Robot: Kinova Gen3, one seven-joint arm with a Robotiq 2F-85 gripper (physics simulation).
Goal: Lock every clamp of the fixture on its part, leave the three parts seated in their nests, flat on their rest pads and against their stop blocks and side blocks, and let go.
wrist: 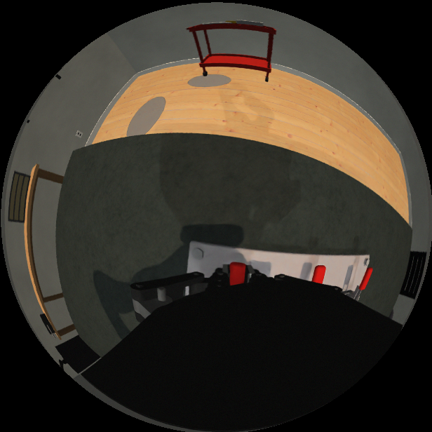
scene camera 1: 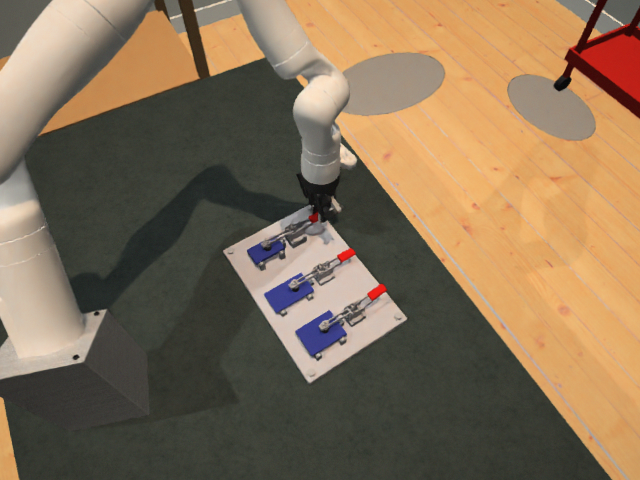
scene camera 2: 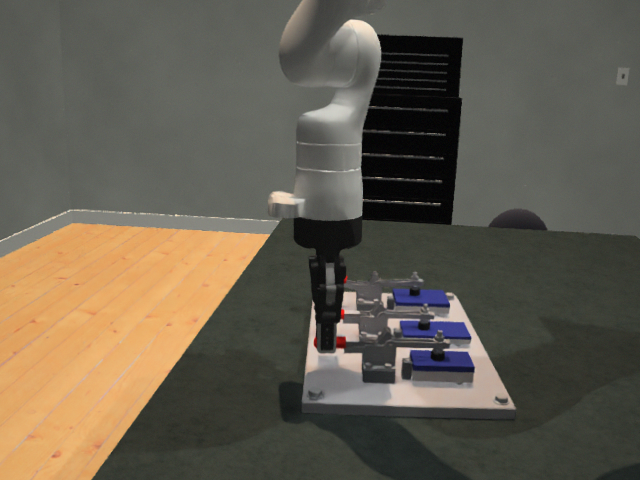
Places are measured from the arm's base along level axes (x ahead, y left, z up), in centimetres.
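Pixels of known places: gripper, fingertip midpoint: [scene camera 1: 319,217] [scene camera 2: 325,348]; arm's base, origin of the base link: [scene camera 1: 53,337].
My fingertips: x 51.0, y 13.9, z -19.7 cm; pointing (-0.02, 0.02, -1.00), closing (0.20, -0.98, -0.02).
Ahead of a thing's pixels: the offset from my fingertips to its top centre. "spot": to the spot under its first point. Level surfaces: height alone.
My gripper [scene camera 1: 321,213] [scene camera 2: 326,338] [wrist: 236,272] is shut on the red handle @[spot: dx -1.6, dy -0.5, dz +1.2 cm] [scene camera 1: 313,218] [scene camera 2: 341,342] [wrist: 237,270] of the end clamp, nearest in scene view 2. That handle lies low, and the clamp's arm reaches level over the smallest blue part @[dx -13.5, dy -1.6, dz -0.8 cm] [scene camera 1: 266,254] [scene camera 2: 442,361], its black tip on the part's top. The middle clamp @[spot: dx -5.5, dy -12.4, dz +0.9 cm] [scene camera 1: 323,271] and the far-end clamp @[dx -4.1, dy -22.6, dz +2.5 cm] [scene camera 1: 353,311] also have lowered arms, with tips on the middle blue part @[dx -13.3, dy -12.6, dz -1.8 cm] [scene camera 1: 281,299] [scene camera 2: 448,330] and the largest blue part @[dx -11.5, dy -23.5, dz -1.3 cm] [scene camera 1: 315,338] [scene camera 2: 429,298]. All three parts look flat. Rest pads are mostly hidden.
The pale fixture plate [scene camera 1: 371,329] [scene camera 2: 336,383] [wrist: 280,258] lies on the dark green mat @[dz -4.9 cm] [scene camera 1: 413,403]. The middle red handle @[dx +0.6, dy -11.0, dz +0.3 cm] [scene camera 1: 346,255] [wrist: 319,274] and far-end red handle @[dx +1.4, dy -22.0, dz +2.1 cm] [scene camera 1: 377,291] [wrist: 366,279] stick out beside my gripper. A red cart [wrist: 235,63] stands far off.
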